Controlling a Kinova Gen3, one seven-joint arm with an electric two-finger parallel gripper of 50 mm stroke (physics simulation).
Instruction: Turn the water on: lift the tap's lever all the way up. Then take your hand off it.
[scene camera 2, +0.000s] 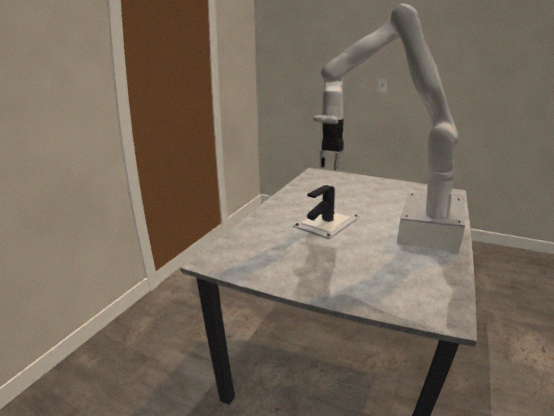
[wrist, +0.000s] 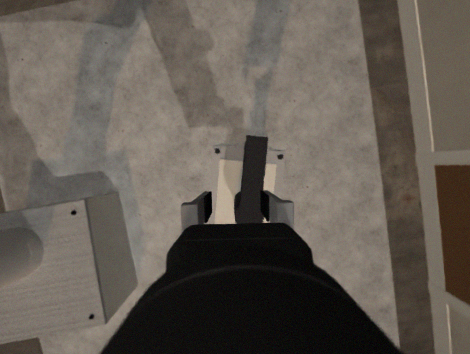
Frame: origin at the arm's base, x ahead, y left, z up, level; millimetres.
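Seen in the pictures: gripper, fingertip midpoint: (scene camera 2: 329, 168) (wrist: 236, 201); arm's base at its link origin: (scene camera 2: 437, 212) (wrist: 18, 252).
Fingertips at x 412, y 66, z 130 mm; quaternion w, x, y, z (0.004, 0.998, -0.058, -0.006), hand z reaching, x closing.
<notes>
Offsets run from my fingertips to a thing's top centre. "pt": to the spot under its first point. Level surfaces: height alone.
The black tap @[pt 18 mm right, 5 mm ahead, 156 mm down] (scene camera 2: 328, 205) stands upright on a pale square base plate @[pt 46 mm right, 60 mm back, 233 mm down] (scene camera 2: 345, 223) (wrist: 227, 192) on the table. Its flat lever @[15 mm left, 29 mm ahead, 85 mm down] (scene camera 2: 320, 191) (wrist: 255, 165) is at the top, above the spout @[23 mm left, 31 mm ahead, 142 mm down] (scene camera 2: 317, 210), and slants slightly down toward its free end in the scene view. My gripper (scene camera 2: 329, 160) (wrist: 236, 201) is open, points down and hangs above the tap with nothing between its fingers. In the wrist view the lever runs up the picture from between the fingers, nearer the right finger, well below them. The tap's rear part is hidden there by the gripper body.
The arm's square pedestal (scene camera 2: 430, 235) (wrist: 47, 260) stands on the table @[241 mm down] (scene camera 2: 260, 260) (wrist: 330, 225), to the right of the tap in the scene view. A brown door (scene camera 2: 175, 125) is in the wall at the left, beyond the table's edge.
</notes>
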